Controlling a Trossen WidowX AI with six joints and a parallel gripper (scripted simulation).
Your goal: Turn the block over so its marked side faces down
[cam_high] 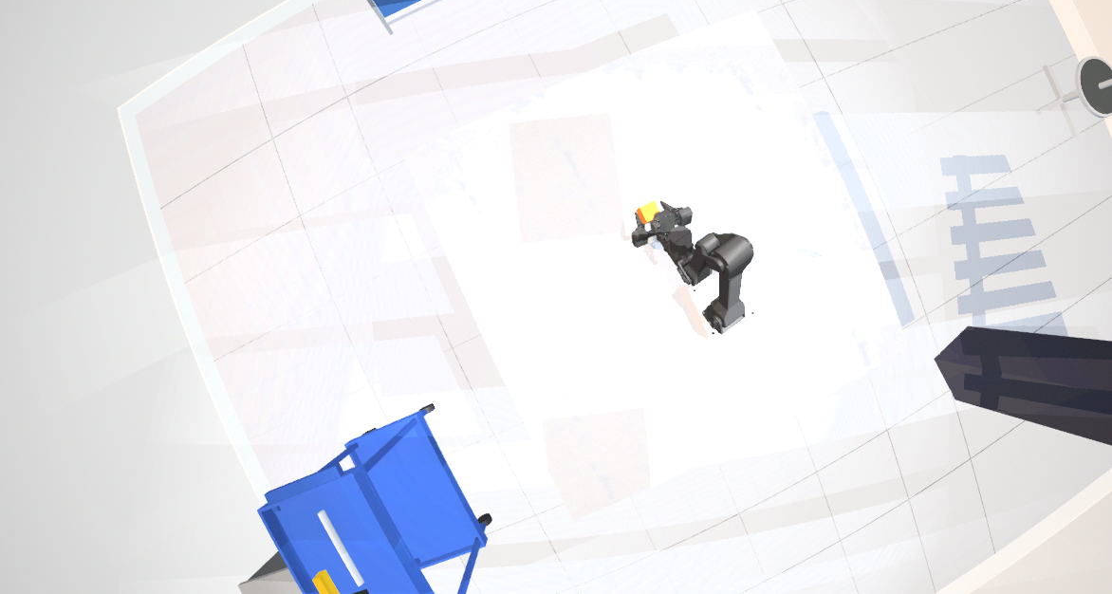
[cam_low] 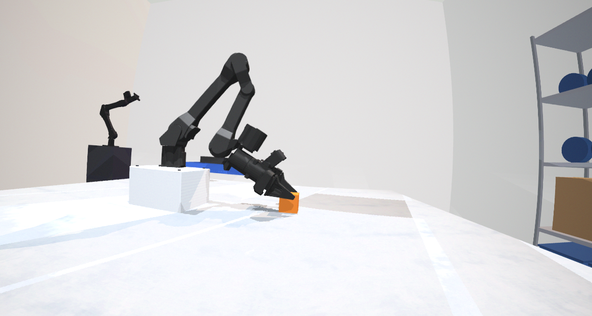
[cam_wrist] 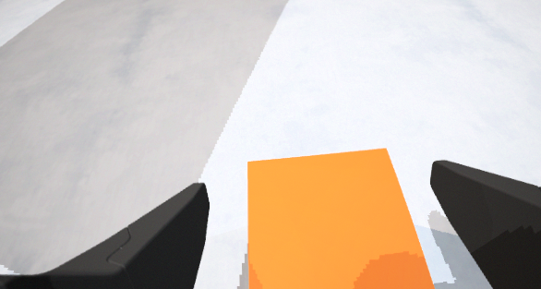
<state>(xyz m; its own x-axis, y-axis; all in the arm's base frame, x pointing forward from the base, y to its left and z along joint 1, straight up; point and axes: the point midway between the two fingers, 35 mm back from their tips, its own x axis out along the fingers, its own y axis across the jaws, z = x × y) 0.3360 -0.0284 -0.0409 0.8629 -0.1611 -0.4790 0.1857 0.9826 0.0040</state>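
The block lies 30 mm behind my gripper tip, 20 mm below it and 10 mm to the left of it.
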